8 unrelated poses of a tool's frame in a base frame.
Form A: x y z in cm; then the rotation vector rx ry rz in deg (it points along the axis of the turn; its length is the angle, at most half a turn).
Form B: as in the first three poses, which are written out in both.
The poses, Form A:
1: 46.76 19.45 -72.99 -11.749 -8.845 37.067
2: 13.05 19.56 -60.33 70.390 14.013 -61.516
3: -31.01 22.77 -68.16 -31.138 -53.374 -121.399
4: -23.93 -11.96 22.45 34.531 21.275 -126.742
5: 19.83 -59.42 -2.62 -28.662 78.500 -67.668
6: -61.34 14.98 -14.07 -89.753 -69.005 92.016
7: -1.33 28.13 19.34 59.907 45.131 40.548
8: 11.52 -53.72 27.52 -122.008 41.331 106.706
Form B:
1: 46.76 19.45 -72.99 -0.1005 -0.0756 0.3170 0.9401
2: 13.05 19.56 -60.33 0.5469 0.1089 -0.4780 0.6786
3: -31.01 22.77 -68.16 -0.2121 -0.3636 -0.8269 0.3728
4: -23.93 -11.96 22.45 0.2380 0.1467 -0.8737 0.3982
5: 19.83 -59.42 -2.62 -0.2150 0.5888 -0.5076 0.5911
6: -61.34 14.98 -14.07 -0.5882 -0.4522 0.6030 0.2933
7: -1.33 28.13 19.34 0.4759 0.3585 0.3221 0.7357
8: 11.52 -53.72 27.52 -0.7249 0.2456 0.6340 0.1108
